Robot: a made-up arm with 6 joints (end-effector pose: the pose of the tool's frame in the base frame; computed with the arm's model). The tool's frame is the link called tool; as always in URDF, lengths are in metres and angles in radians. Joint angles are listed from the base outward.
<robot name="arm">
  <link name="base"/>
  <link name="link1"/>
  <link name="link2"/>
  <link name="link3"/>
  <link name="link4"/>
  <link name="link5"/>
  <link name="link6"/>
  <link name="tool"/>
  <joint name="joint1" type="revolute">
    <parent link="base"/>
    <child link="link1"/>
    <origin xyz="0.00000 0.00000 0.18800" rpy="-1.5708 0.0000 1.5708"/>
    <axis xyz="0 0 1"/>
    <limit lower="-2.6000" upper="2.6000"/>
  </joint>
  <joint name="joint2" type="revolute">
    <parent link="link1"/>
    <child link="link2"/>
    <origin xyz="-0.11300 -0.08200 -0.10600" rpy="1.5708 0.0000 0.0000"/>
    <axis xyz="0 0 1"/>
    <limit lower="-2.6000" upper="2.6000"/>
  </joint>
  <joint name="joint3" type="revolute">
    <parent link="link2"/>
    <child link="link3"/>
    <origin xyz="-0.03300 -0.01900 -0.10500" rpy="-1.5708 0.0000 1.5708"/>
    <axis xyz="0 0 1"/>
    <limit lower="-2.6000" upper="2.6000"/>
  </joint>
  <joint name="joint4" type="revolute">
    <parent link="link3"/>
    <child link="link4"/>
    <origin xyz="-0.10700 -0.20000 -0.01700" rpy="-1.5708 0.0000 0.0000"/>
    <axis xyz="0 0 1"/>
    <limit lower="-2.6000" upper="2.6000"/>
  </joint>
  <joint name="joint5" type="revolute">
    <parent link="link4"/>
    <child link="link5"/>
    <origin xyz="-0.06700 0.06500 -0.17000"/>
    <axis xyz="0 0 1"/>
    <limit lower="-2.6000" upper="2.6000"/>
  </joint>
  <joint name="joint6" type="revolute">
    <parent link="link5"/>
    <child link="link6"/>
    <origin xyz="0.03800 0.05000 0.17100" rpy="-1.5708 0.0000 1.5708"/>
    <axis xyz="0 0 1"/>
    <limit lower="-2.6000" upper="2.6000"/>
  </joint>
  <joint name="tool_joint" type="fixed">
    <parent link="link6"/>
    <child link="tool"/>
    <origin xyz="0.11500 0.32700 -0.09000" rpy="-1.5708 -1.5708 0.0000"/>
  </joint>
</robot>
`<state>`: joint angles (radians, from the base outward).
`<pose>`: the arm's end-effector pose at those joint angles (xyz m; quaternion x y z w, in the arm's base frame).
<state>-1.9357 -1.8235 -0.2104 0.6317 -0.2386 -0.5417</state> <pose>0.3579 -0.1466 -0.3957 0.3376 0.8672 -0.2152 0.2960</pose>
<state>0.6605 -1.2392 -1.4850 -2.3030 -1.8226 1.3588</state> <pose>0.4524 -0.2397 0.5374 -0.3137 -0.2962 -0.9020 0.0144</pose>
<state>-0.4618 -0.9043 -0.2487 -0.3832 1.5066 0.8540</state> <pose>0.2862 -0.3226 0.5490 0.3100 -0.0432 -0.8502 0.4233</pose>
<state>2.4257 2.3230 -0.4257 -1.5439 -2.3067 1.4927</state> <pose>-0.2296 0.3853 0.1262 -0.5695 0.0082 0.1615 0.8060</pose>
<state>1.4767 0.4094 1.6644 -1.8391 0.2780 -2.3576</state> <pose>0.2799 -0.1981 0.3107 0.2133 0.8002 -0.2431 0.5050</pose>
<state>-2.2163 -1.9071 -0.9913 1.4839 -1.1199 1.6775</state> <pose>-0.2524 0.0046 -0.0951 -0.2232 -0.5409 0.6781 0.4447</pose>
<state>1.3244 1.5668 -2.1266 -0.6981 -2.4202 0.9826</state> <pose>-0.1249 -0.4264 -0.1053 -0.6607 -0.5713 0.4292 0.2299</pose>
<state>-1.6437 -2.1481 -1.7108 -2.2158 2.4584 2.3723</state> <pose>-0.1284 -0.1361 0.1141 0.0426 -0.1913 0.7260 0.6592</pose>
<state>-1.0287 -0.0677 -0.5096 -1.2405 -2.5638 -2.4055</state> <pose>0.3116 0.1630 -0.0561 -0.3620 0.9022 0.2239 0.0695</pose>
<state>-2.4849 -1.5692 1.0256 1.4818 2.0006 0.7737</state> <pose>0.0766 -0.4282 -0.1457 0.7335 -0.1946 0.5435 0.3587</pose>
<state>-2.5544 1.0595 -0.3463 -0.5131 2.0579 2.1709</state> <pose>-0.1070 0.0066 0.0248 -0.7900 -0.0900 0.2236 0.5638</pose>
